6 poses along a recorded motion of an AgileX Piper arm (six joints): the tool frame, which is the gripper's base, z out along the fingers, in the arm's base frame.
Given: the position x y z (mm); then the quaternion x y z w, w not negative.
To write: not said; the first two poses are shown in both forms.
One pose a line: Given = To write
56, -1, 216, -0.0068, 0.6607, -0.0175, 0.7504 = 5.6, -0.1, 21.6, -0.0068, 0.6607, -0.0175, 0.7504
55, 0, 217, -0.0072, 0.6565, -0.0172, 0.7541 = 5.5, 0.0, 21.7, -0.0072, 0.6565, -0.0172, 0.7541
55, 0, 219, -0.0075, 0.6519, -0.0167, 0.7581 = 5.5, 0.0, 21.9, -0.0075, 0.6519, -0.0167, 0.7581
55, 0, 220, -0.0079, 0.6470, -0.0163, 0.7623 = 5.5, 0.0, 22.0, -0.0079, 0.6470, -0.0163, 0.7623
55, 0, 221, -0.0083, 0.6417, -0.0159, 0.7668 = 5.5, 0.0, 22.1, -0.0083, 0.6417, -0.0159, 0.7668
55, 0, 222, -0.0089, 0.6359, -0.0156, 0.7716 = 5.5, 0.0, 22.2, -0.0089, 0.6359, -0.0156, 0.7716
